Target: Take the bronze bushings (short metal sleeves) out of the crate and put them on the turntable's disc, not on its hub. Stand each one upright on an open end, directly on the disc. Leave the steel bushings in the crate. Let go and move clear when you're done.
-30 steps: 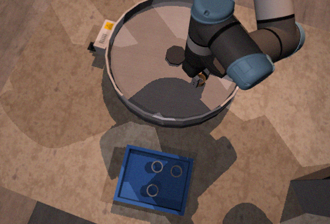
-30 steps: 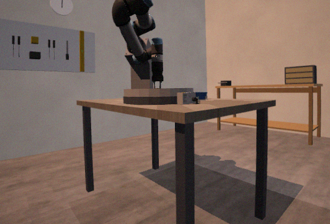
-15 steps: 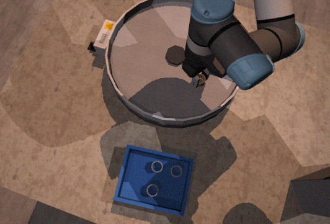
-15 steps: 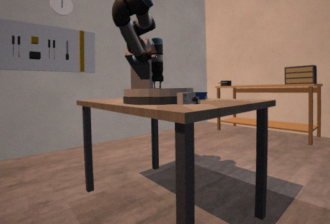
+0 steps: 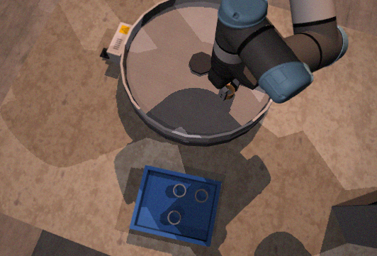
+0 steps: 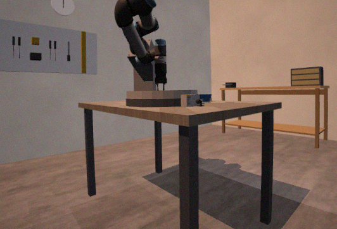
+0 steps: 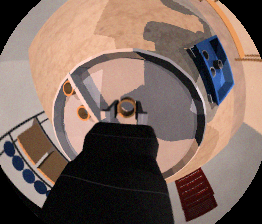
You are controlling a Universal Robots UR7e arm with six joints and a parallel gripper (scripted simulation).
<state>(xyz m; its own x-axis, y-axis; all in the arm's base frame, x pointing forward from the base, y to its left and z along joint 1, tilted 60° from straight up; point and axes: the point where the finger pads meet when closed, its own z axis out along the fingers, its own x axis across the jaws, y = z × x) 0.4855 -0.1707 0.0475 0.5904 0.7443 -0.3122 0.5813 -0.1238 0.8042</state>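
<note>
Now: the turntable disc 80 mm to the right of my hand, 80 mm ahead of it and 30 mm below it. Round my hand: blue crate 290 mm to the left, 100 mm ahead, 60 mm below.
</note>
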